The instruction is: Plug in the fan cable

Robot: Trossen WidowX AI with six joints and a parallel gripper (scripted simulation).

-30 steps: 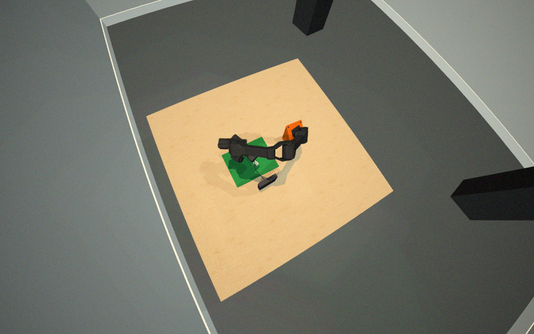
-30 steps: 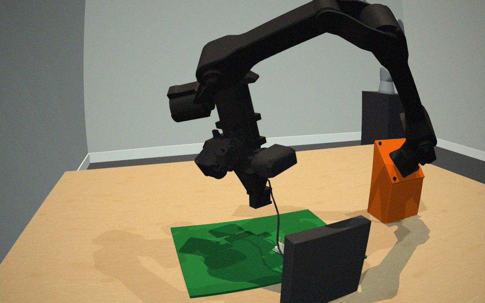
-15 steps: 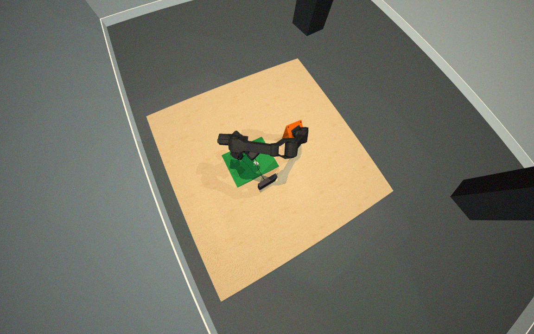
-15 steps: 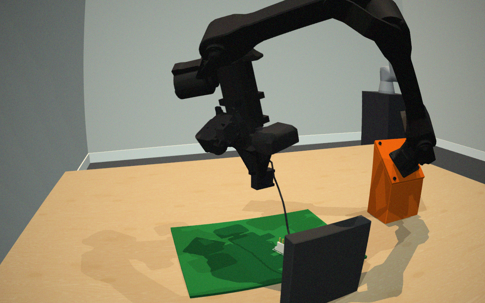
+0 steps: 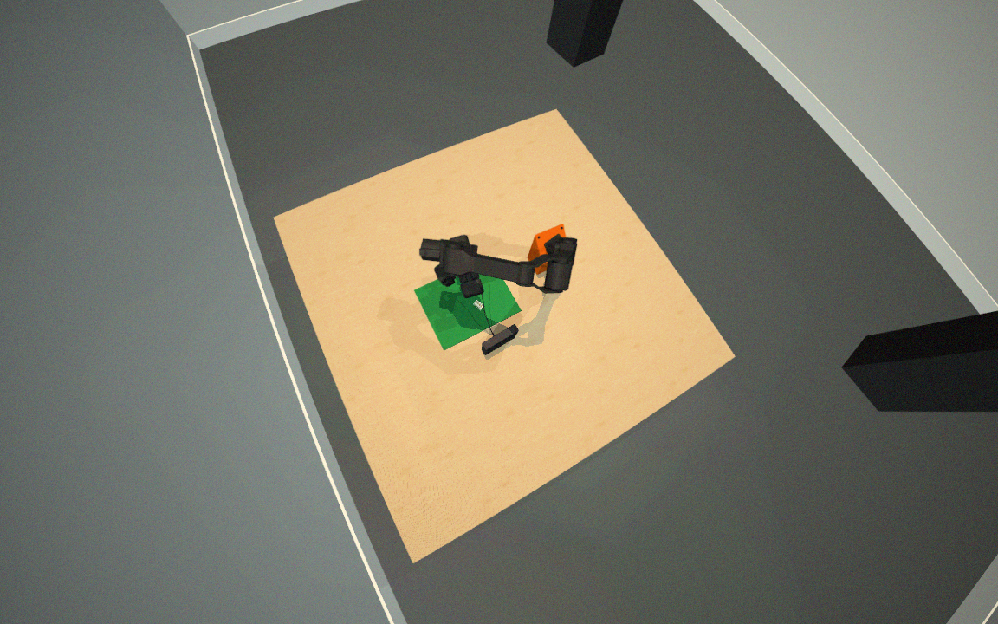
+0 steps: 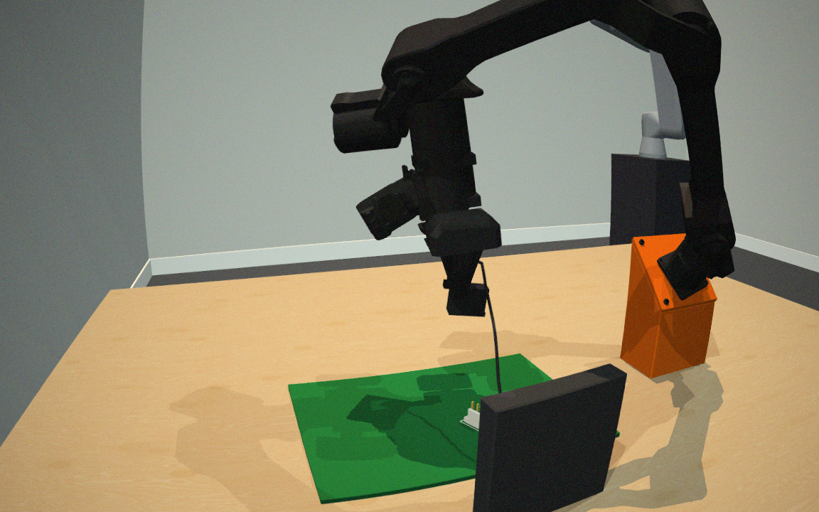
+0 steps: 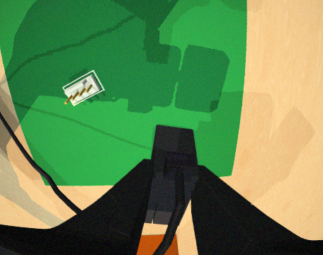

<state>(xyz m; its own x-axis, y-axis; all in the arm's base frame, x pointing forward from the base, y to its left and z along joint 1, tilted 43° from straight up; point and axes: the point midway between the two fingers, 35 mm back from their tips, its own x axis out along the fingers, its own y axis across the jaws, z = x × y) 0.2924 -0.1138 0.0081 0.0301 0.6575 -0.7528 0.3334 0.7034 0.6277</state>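
Right now the green board is 3 cm ahead of my gripper tip, 3 cm to the left of it and 14 cm below it. From my gripper tip the other things lie so: black fan 4 cm ahead, 21 cm to the left, 7 cm below; black plug 1 cm behind, 1 cm below.
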